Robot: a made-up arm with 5 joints. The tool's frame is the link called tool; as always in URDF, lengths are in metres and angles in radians.
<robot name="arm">
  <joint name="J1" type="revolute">
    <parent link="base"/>
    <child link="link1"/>
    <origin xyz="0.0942 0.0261 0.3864"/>
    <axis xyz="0 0 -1"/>
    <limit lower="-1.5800" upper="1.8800"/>
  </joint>
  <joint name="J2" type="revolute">
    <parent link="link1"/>
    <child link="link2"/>
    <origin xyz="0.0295 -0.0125 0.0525"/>
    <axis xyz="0 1 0"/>
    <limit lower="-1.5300" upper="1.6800"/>
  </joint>
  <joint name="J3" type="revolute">
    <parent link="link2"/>
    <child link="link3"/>
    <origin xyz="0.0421 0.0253 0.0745"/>
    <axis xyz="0 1 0"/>
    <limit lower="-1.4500" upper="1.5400"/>
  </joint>
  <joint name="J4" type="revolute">
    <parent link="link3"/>
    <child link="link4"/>
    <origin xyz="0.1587 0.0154 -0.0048"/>
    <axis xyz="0 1 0"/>
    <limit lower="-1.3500" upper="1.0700"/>
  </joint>
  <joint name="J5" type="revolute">
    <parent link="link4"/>
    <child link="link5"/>
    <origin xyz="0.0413 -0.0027 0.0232"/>
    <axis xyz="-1 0 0"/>
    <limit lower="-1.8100" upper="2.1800"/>
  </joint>
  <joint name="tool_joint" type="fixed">
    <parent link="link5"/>
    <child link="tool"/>
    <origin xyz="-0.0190 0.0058 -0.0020"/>
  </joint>
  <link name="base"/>
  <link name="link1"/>
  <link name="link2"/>
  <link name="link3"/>
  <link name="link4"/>
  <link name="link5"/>
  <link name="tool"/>
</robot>
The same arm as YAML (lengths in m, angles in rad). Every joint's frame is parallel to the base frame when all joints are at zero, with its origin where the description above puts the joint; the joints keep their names.
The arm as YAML. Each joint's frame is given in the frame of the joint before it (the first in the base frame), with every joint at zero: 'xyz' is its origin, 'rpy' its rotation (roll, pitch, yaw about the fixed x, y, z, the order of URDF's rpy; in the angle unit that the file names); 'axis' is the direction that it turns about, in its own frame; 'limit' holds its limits. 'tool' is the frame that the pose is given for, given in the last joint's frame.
units:
  length: m
  angle: rad
joints:
  - name: J1
    type: revolute
    origin:
      xyz: [0.0942, 0.0261, 0.3864]
      rpy: [0.0, 0.0, 0.0]
    axis: "-z"
    limit:
      lower: -1.58
      upper: 1.88
  - name: J2
    type: revolute
    origin:
      xyz: [0.0295, -0.0125, 0.0525]
      rpy: [0.0, 0.0, 0.0]
    axis: "+y"
    limit:
      lower: -1.53
      upper: 1.68
  - name: J3
    type: revolute
    origin:
      xyz: [0.0421, 0.0253, 0.0745]
      rpy: [0.0, 0.0, 0.0]
    axis: "+y"
    limit:
      lower: -1.45
      upper: 1.54
  - name: J4
    type: revolute
    origin:
      xyz: [0.1587, 0.0154, -0.0048]
      rpy: [0.0, 0.0, 0.0]
    axis: "+y"
    limit:
      lower: -1.35
      upper: 1.07
  - name: J5
    type: revolute
    origin:
      xyz: [0.0413, -0.0027, 0.0232]
      rpy: [0.0, 0.0, 0.0]
    axis: "-x"
    limit:
      lower: -1.81
      upper: 2.18
tool:
  origin:
    xyz: [-0.019, 0.0058, -0.002]
    rpy: [0.0, 0.0, 0.0]

